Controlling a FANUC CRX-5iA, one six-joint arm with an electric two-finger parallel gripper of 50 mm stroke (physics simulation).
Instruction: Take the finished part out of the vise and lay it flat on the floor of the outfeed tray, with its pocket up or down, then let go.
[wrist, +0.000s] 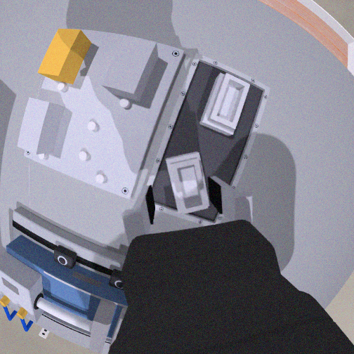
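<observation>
My gripper (180, 192) is open and empty, its two black fingertips wide apart over the near end of the outfeed tray (251, 141). A pale grey part (200, 194) with its pocket up lies slightly turned at the tray's near end, between the fingertips in the picture but not gripped; the height of the fingers above it is unclear. A second pale part (233, 117), pocket up, lies at the tray's far end, apart from the first. The blue vise (30, 251) is at the lower left, partly hidden by the black gripper body; no part shows in its visible stretch.
Left of the tray is a light grey plate (112, 167) with round pegs. It carries a yellow block (60, 54), a large grey block (127, 67) and a lighter grey block (36, 125). A curved wood-coloured edge (312, 30) shows at the upper right.
</observation>
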